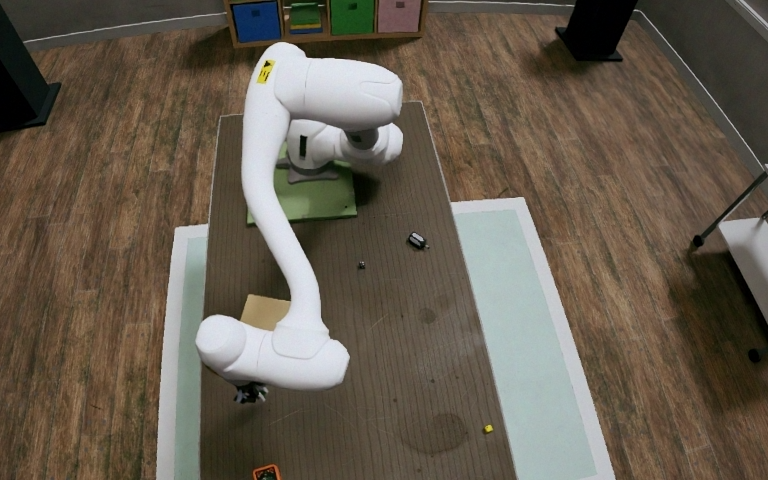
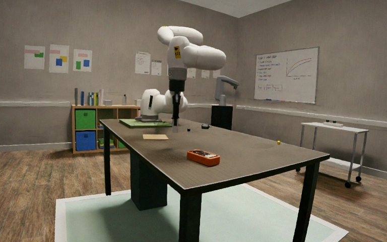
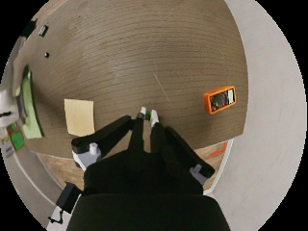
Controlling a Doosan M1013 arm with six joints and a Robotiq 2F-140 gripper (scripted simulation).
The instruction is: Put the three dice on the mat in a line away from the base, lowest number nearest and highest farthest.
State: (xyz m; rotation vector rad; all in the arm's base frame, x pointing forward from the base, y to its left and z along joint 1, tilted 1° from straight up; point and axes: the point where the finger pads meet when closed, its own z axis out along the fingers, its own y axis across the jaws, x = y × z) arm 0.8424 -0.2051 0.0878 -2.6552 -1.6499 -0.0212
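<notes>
Right now my hand is 260 mm past the mat, 10 mm to the right of it and 110 mm above it. The rest, counted from my hand: small dark die 400 mm behind, 330 mm to the left, 100 mm below; then yellow die 180 mm ahead, 600 mm to the left, 100 mm below; then green die 30 mm below.
</notes>
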